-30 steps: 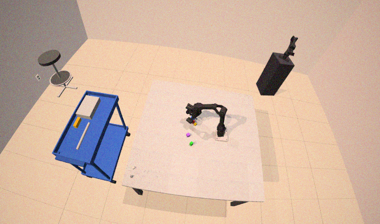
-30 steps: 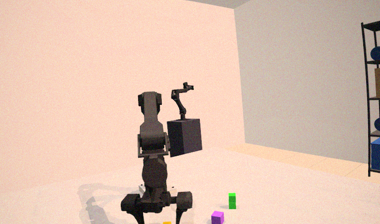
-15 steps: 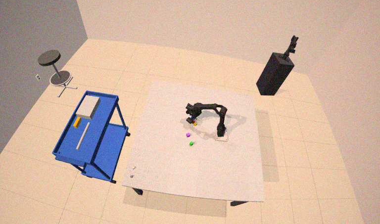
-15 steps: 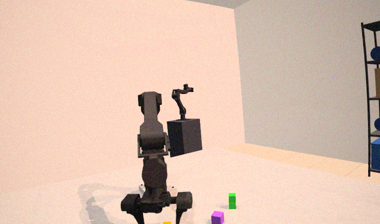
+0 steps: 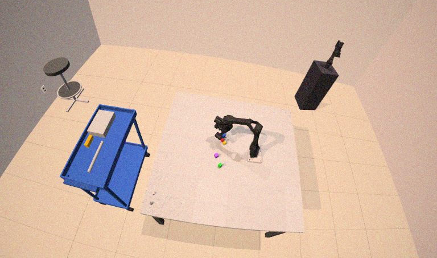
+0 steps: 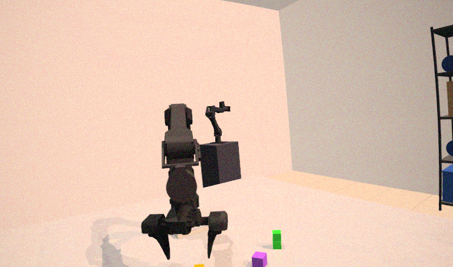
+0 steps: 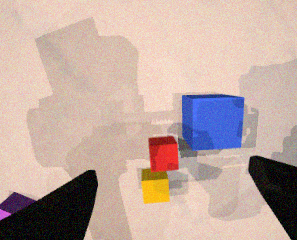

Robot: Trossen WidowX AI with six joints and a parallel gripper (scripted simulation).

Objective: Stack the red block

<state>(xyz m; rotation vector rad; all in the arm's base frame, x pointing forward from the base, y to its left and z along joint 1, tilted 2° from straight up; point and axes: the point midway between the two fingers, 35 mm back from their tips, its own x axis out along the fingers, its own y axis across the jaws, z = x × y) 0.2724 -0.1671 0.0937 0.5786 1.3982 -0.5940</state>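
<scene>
Right now the red block is 60 mm below my gripper tip, 10 mm to the left of it and 10 mm behind it. Also, from my gripper tip: yellow cube: 60 mm below, 40 mm to the left, 30 mm behind; blue cube: 50 mm below, 40 mm to the right, 20 mm behind; purple cube: 170 mm to the left, 60 mm below, 60 mm ahead.
</scene>
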